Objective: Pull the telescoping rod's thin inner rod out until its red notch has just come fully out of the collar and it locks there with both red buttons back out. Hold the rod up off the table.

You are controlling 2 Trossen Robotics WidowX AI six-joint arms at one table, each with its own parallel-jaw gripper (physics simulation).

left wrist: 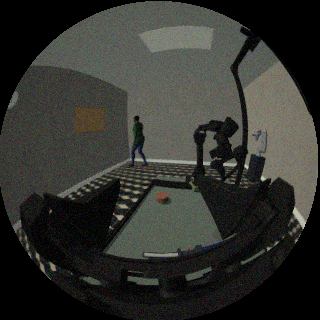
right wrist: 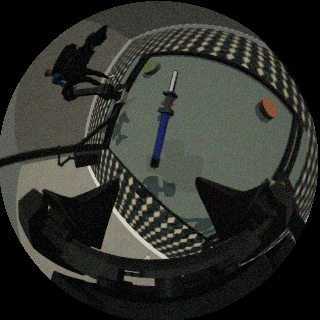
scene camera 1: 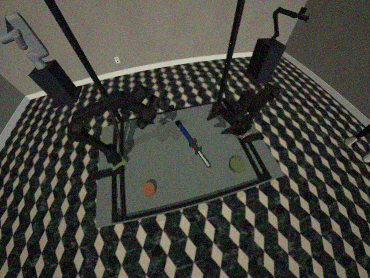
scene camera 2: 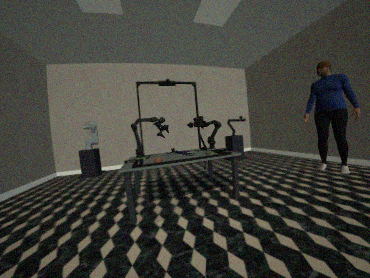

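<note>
The telescoping rod [scene camera 1: 186, 134] [right wrist: 161, 134] lies on the table [scene camera 1: 165, 185], blue tube toward the back and thin white inner rod [scene camera 1: 204, 158] [left wrist: 160, 254] [right wrist: 173, 81] toward the front right in scene camera 1. Between them is the dark collar [scene camera 1: 195, 147] [right wrist: 166, 107] with small red spots. The red notch is too small to make out. My left gripper [scene camera 2: 191, 125] [left wrist: 158, 180] is open and empty, above the table's back right, apart from the rod. My right gripper [scene camera 2: 165, 132] [right wrist: 157, 182] is open and empty, raised at the back left, angled down, beyond the blue end.
An orange disc [scene camera 1: 148, 188] [left wrist: 162, 197] [right wrist: 268, 108] lies at the front left and a green disc [scene camera 1: 237, 164] [right wrist: 151, 68] at the right, near the inner rod. Dark rails [scene camera 1: 200, 198] run along the table edges. Dark upright posts [scene camera 1: 230, 50] rise behind the table.
</note>
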